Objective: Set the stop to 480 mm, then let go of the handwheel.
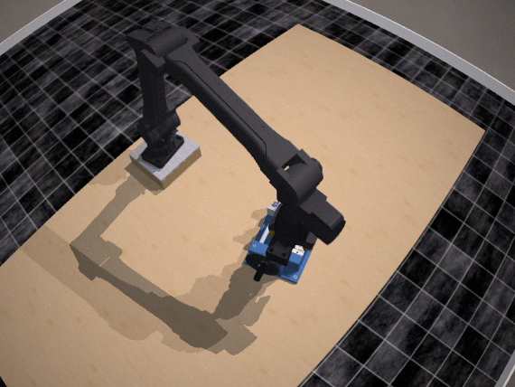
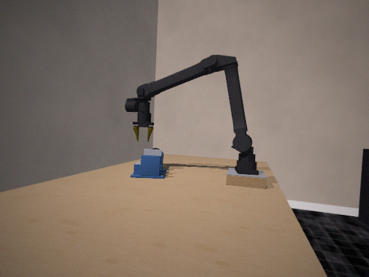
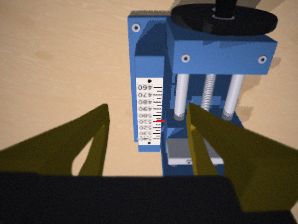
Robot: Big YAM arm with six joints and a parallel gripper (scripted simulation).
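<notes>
The black handwheel handle lies 4 cm behind my hand, 8 cm to the right of it and 6 cm below it. Also, from my hand: sliding stop block 6 cm behind, 8 cm to the left, 7 cm below; then black handwheel 5 cm behind, 7 cm to the right, 7 cm below.
</notes>
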